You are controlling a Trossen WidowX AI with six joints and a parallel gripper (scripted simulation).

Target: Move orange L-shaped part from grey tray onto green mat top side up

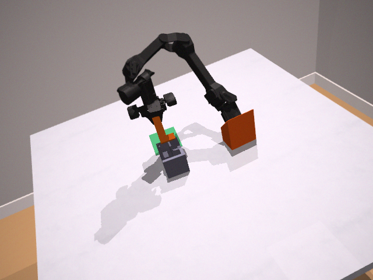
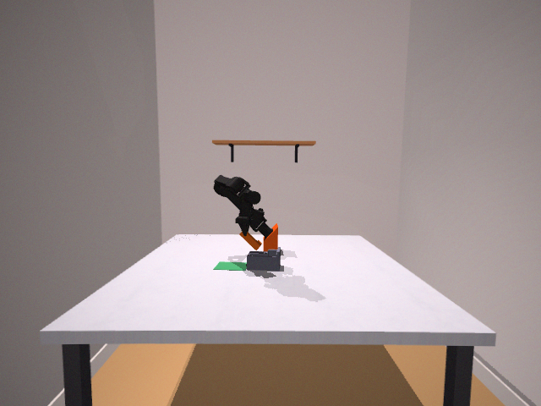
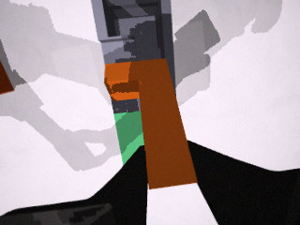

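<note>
Right now the green mat is 2 cm behind my gripper tip, 7 cm to the right of it and 17 cm below it. The rest, counted from my gripper tip: orange L-shaped part 1 cm behind, 3 cm to the left, 3 cm below.
</note>
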